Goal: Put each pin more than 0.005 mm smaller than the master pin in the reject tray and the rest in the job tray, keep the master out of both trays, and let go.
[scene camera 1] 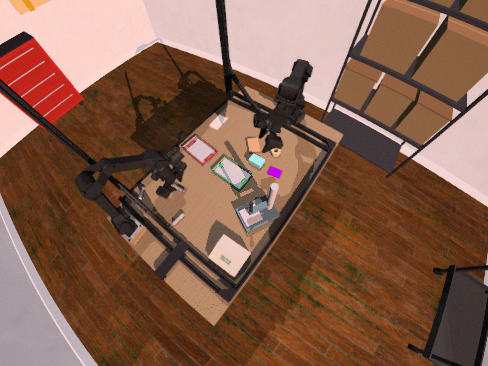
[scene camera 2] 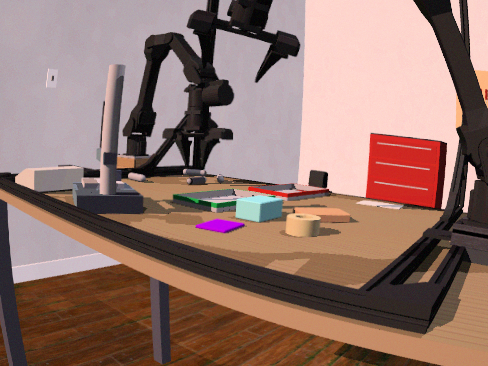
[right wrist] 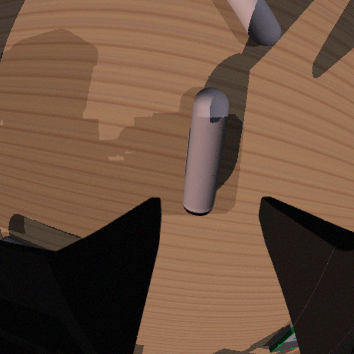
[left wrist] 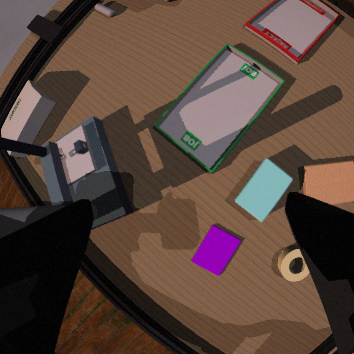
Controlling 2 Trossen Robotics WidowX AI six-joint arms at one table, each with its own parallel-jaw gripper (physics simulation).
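Places are measured from the left arm's base along level axes (x ahead, y left, z up), in millimetres.
Pixels of known places: left gripper, fingertip midpoint: [scene camera 1: 261, 145] [scene camera 2: 229, 74] [left wrist: 190, 206]; right gripper, fingertip midpoint: [scene camera 1: 178, 186] [scene camera 2: 194, 167] [right wrist: 211, 206]; left arm's base at its link origin: [scene camera 1: 294, 112]; right arm's base at its link origin: [scene camera 1: 129, 228] [scene camera 2: 135, 155].
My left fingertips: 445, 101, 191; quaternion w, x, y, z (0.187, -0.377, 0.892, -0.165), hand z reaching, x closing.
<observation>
For each thing: its top centre in the pictures, then the offset to it from my left fingertips, as dx, dy, dz. "spot": a spot on its surface instead.
- green job tray at its top centre: [left wrist: 220, 99] [scene camera 2: 225, 195] [scene camera 1: 232, 171] +92, -102, -224
- red reject tray at its top centre: [left wrist: 297, 15] [scene camera 2: 291, 188] [scene camera 1: 199, 148] +113, -341, -224
- white box at a spot on its surface: [scene camera 1: 230, 255] spot: +392, +190, -194
- cyan block at its top centre: [left wrist: 264, 189] [scene camera 2: 260, 198] [scene camera 1: 256, 159] -41, -52, -208
- purple pad at its top centre: [scene camera 2: 220, 224] [left wrist: 215, 250] [scene camera 1: 274, 172] -62, +58, -236
- orange block at its top centre: [left wrist: 332, 183] [scene camera 2: 321, 210] [scene camera 1: 253, 144] -113, -138, -225
- tape roll at its top centre: [scene camera 2: 304, 216] [left wrist: 296, 265] -159, -17, -215
Several grey pins lie on the table. One pin [right wrist: 205, 152] with a dark lower end lies ahead of my right gripper's fingertips. Another pin [right wrist: 257, 22] shows in part at the top. Pins also show in scene camera 1 [scene camera 1: 178, 188] [scene camera 1: 178, 218] and scene camera 2 [scene camera 2: 194, 171] [scene camera 2: 136, 176]. My right gripper [right wrist: 211, 206] [scene camera 2: 193, 165] is partly open and empty, low over the pins. My left gripper [left wrist: 190, 206] is wide open and empty, high above the table. The green job tray [scene camera 1: 226, 180] [left wrist: 183, 149] and red reject tray [scene camera 1: 210, 158] [left wrist: 272, 46] show no pins.
A dark measuring stand [scene camera 2: 107, 202] with a tall post is at the table edge. A white box [scene camera 1: 230, 255] is beyond it. A cyan block [left wrist: 264, 190], a purple pad [left wrist: 217, 250], an orange block [left wrist: 327, 182] and a tape roll [scene camera 2: 303, 226] lie near the job tray.
</observation>
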